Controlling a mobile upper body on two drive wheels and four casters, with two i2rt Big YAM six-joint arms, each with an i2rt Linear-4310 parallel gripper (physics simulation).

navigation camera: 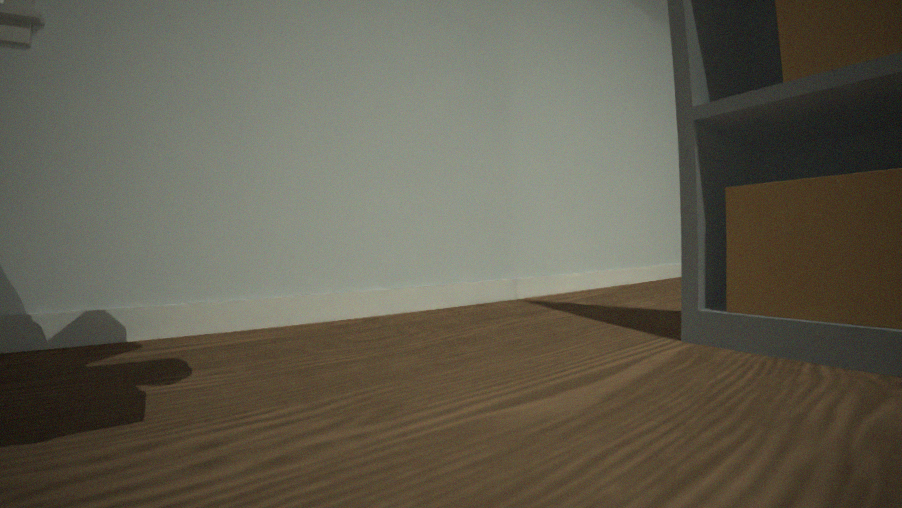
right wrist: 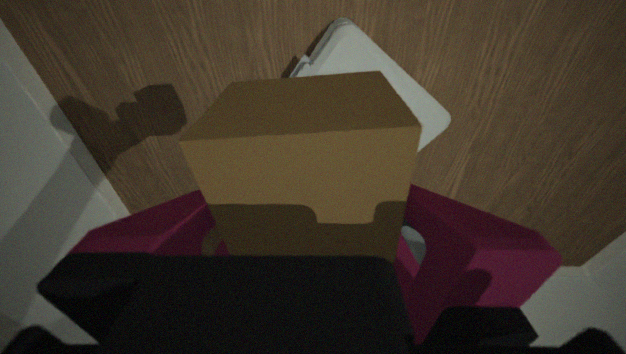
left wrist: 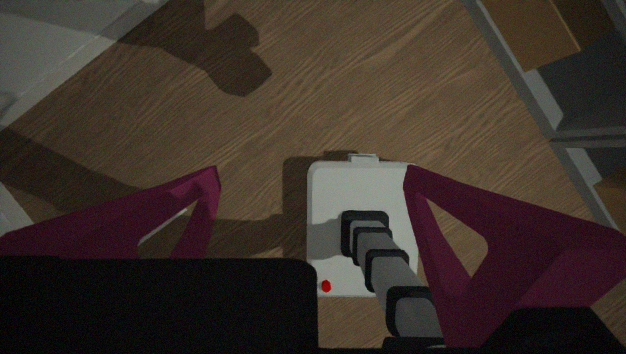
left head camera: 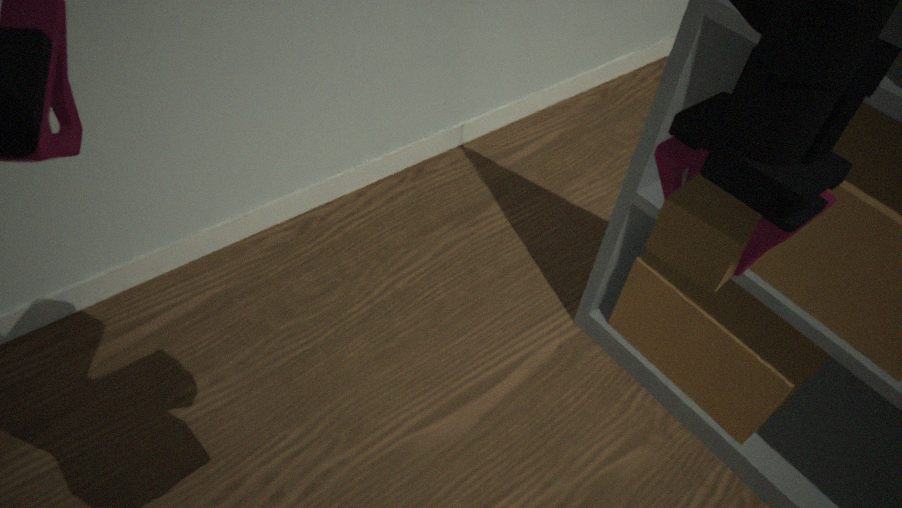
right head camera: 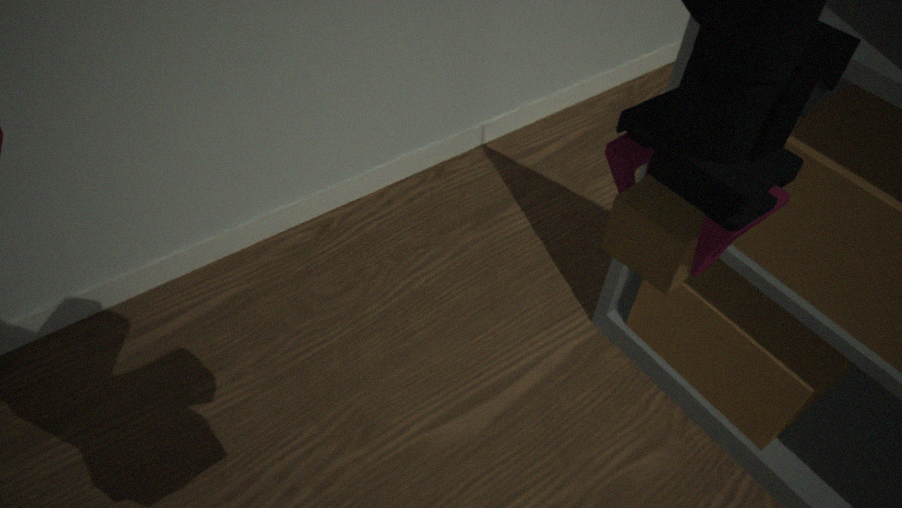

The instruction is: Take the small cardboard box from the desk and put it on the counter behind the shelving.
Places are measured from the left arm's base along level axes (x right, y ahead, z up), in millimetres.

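Pixels of known places: left gripper, fingertip midpoint: [left wrist: 312,175]; right gripper, fingertip midpoint: [left head camera: 704,246] [right head camera: 664,246].
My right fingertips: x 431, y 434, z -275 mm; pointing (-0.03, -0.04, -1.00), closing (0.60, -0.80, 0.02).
Observation:
Ahead of a thing's pixels: the offset from my right fingertips to its top centre. Level surfaces: height alone.
The small cardboard box {dy +5, dx +5, dz +51 mm} [left head camera: 697,236] [right head camera: 650,242] [right wrist: 310,160] is held up off the floor by my right gripper [left head camera: 701,234] [right head camera: 659,230] [right wrist: 313,176], which is shut on it with a magenta finger at either side. My left gripper [left wrist: 312,175] is open, with its fingers wide apart and no object between them; part of it shows at the left edge of the left head camera view. The grey shelving [left head camera: 656,383] [right head camera: 681,392] [left wrist: 516,70] [navigation camera: 689,189] stands at the right, partly behind the right gripper. The desk and the counter do not show.
A pale wall [left head camera: 252,94] [navigation camera: 378,157] with a white baseboard runs along the left and back, beyond the shelving's near end. Wooden floor {dz -1135 mm} [left head camera: 378,315] lies between them. A larger cardboard box {dy +602, dx +594, dz -788 mm} [left head camera: 706,353] [navigation camera: 814,252] sits in the lowest compartment. My white base [left wrist: 332,190] [right wrist: 370,60] shows below.

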